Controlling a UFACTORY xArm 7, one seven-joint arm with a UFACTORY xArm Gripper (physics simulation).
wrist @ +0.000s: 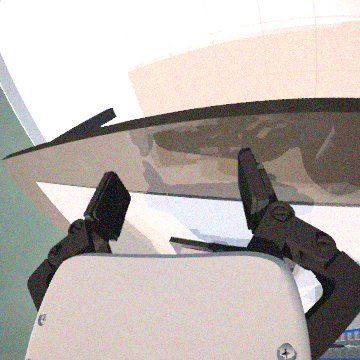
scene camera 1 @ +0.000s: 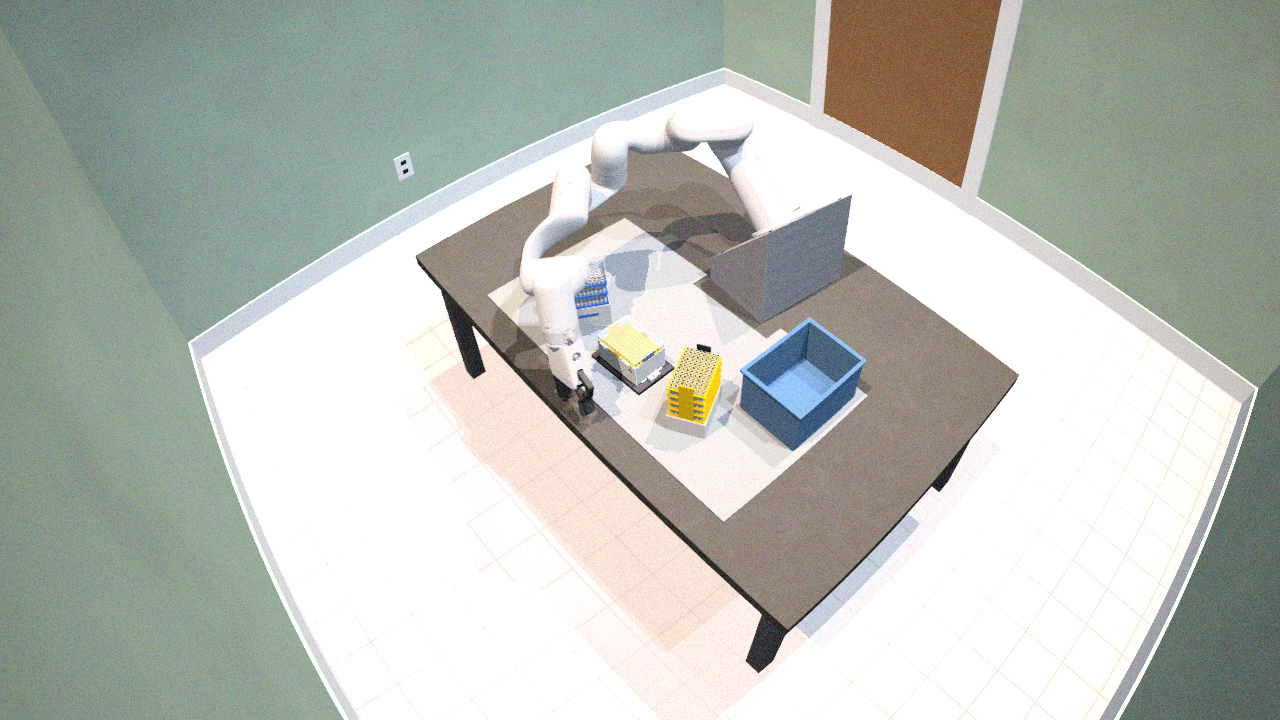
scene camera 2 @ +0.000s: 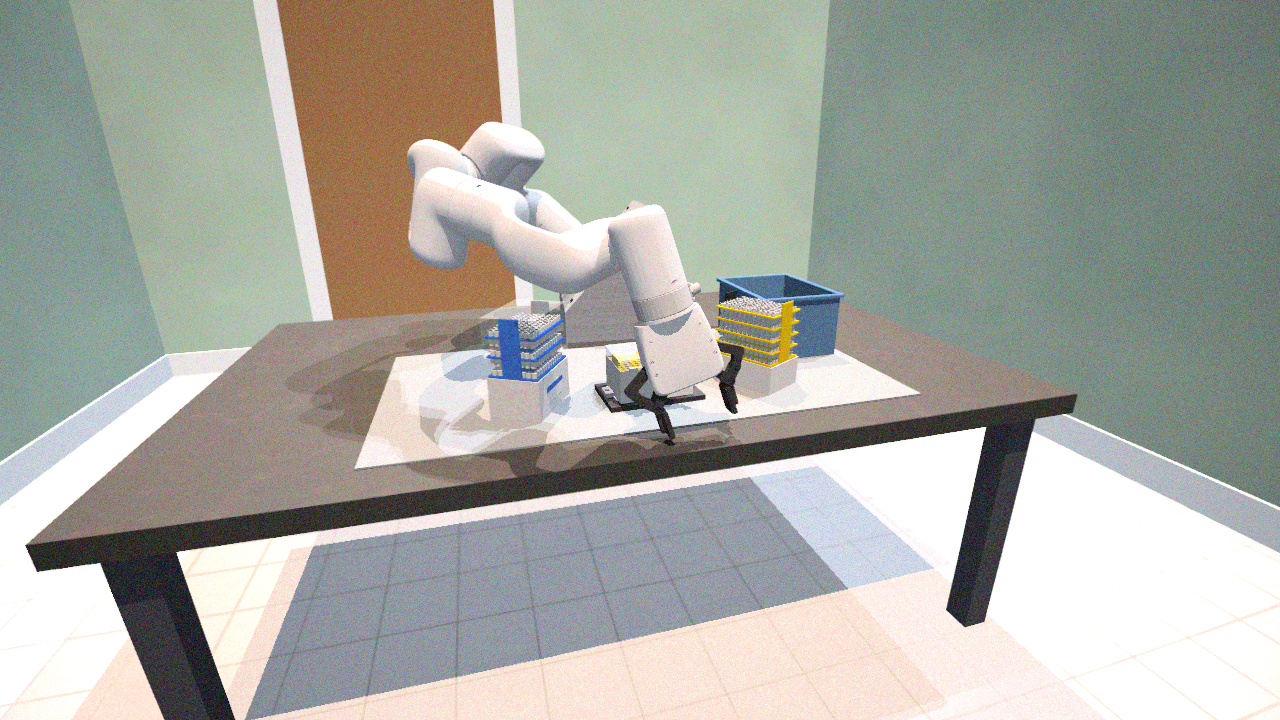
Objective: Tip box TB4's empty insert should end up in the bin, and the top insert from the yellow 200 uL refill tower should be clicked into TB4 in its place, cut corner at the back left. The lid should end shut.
Labels:
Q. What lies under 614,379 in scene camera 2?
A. A tip box TB4.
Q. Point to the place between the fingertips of my gripper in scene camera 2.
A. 701,423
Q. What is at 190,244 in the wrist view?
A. A tip box TB4.

